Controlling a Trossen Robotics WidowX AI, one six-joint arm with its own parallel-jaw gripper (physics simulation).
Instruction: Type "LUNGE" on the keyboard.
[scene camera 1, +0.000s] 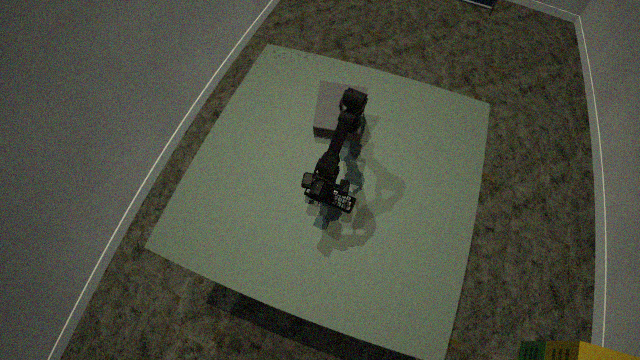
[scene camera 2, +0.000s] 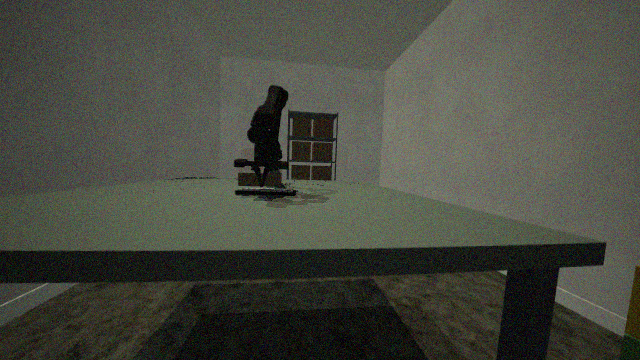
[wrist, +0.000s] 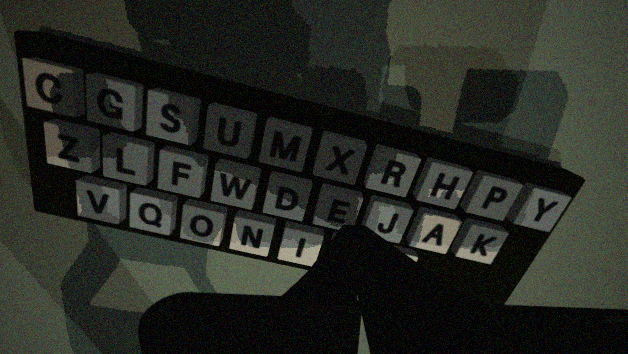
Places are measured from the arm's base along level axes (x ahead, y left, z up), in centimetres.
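Pixels of known places: gripper, fingertip midpoint: (scene camera 2: 261, 187) (wrist: 352, 236).
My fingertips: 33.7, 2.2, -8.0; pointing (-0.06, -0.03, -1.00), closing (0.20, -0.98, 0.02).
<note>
Behind a point stands the place of what it marks, as x, y, z.
The black keyboard (scene camera 1: 352, 208) @(36.0, 14.9, -9.3) (scene camera 2: 240, 192) @(37.6, -4.2, -9.7) (wrist: 525, 250) @(34.0, -5.4, -9.2) lies on the table, slanted in the wrist view. The light keys L (wrist: 125, 159) @(34.6, 10.9, -8.7), U (wrist: 230, 131) @(36.5, 7.3, -8.7), N (wrist: 251, 235) @(32.4, 6.0, -8.7), G (wrist: 112, 102) @(36.5, 11.4, -8.7) and E (wrist: 339, 207) @(34.5, 2.9, -8.7) show there. L and E are in the middle row, U and G in the top row, N in the bottom row. My gripper (scene camera 2: 262, 185) @(33.7, 2.2, -8.0) (wrist: 352, 236) @(33.7, 2.2, -8.0) is shut and empty, pointing down over the keyboard. Its tips are at the lower right edge of E, beside J (wrist: 388, 222) @(34.3, 0.9, -8.7). Its fingers hide keys right of I. Whether the tips touch a key is unclear.
The pale table (scene camera 1: 240, 150) @(29.7, -43.0, -10.4) (scene camera 2: 400, 225) @(72.0, 38.3, -10.4) holds a grey block (scene camera 1: 327, 107) @(-0.1, -11.8, 2.0) near the arm's base. A shelf unit (scene camera 2: 312, 115) with brown boxes stands by the far wall. A yellow object (scene camera 1: 605, 352) is at the lower right corner, off the table.
</note>
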